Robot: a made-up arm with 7 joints. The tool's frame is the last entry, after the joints.
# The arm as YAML. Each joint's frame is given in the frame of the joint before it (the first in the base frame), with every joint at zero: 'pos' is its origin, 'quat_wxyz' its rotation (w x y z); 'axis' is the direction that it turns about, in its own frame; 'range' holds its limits. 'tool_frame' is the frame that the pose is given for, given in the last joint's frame.
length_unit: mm
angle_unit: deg
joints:
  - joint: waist
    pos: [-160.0, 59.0, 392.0]
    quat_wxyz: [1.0, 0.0, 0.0, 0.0]
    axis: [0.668, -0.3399, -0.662]
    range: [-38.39, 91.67]
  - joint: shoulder
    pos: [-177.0, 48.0, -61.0]
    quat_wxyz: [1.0, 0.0, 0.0, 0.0]
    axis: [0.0, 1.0, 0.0]
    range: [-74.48, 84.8]
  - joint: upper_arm
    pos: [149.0, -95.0, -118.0]
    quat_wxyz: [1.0, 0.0, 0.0, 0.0]
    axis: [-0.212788, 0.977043, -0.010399]
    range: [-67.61, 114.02]
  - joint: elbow
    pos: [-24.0, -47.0, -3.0]
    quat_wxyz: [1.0, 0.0, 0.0, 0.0]
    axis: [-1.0, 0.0, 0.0]
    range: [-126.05, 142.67]
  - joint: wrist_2
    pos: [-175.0, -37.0, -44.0]
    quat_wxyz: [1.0, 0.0, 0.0, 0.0]
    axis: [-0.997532, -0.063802, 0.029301]
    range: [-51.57, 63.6]
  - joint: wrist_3
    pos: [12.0, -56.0, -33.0]
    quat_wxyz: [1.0, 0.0, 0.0, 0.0]
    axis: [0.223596, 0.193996, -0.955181]
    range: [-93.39, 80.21]
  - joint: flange
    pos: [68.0, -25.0, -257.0]
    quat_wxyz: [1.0, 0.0, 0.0, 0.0]
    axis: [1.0, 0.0, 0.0]
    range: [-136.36, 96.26]
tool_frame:
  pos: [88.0, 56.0, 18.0]
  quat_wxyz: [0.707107, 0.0, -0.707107, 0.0]
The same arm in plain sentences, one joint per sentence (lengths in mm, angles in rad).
The arm has seven revolute joints in a row. What follows holds with every joint at zero, and every direction is one of the base frame's. Joint 1 lies 160 mm along -x and 59 mm along +y and 392 mm along +z from the base frame's origin and turns about the direction (0.668, -0.3399, -0.662), from -0.67 to 1.5999 rad. Joint 2 lies 177 mm along -x and 48 mm along +y and 61 mm along -z from joint 1 and turns about +y, from -1.2999 to 1.48 rad. Joint 3 lies 149 mm along +x and 95 mm along -y and 118 mm along -z from joint 2 and turns about the direction (-0.212808, 0.977039, -0.0104), from -1.18 to 1.99 rad. Joint 4 lies 24 mm along -x and 47 mm along -y and 3 mm along -z from joint 3 and turns about -x, from -2.2 to 2.4901 rad. Joint 5 lies 175 mm along -x and 37 mm along -y and 44 mm along -z from joint 4 and turns about the direction (-0.997532, -0.063802, 0.029301), from -0.9001 to 1.11 rad. Joint 6 lies 12 mm along +x and 56 mm along -y and 33 mm along -z from joint 5 and turns about the direction (0.223596, 0.193996, -0.955181), from -1.63 to 1.3999 rad. Joint 7 lies 68 mm along +x and 25 mm along -y and 257 mm along -z from joint 6 and turns about +x, from -2.3799 to 1.6801 rad. The tool frame, which is the frame that the pose is given for, lies 88 mm along +x and 56 mm along +y and 18 mm along +z from joint 7; its axes are the base frame's turned by roll 0, pitch -1.5708 and yaw 0 rad (as in URDF: about the fixed x, then y, then z).
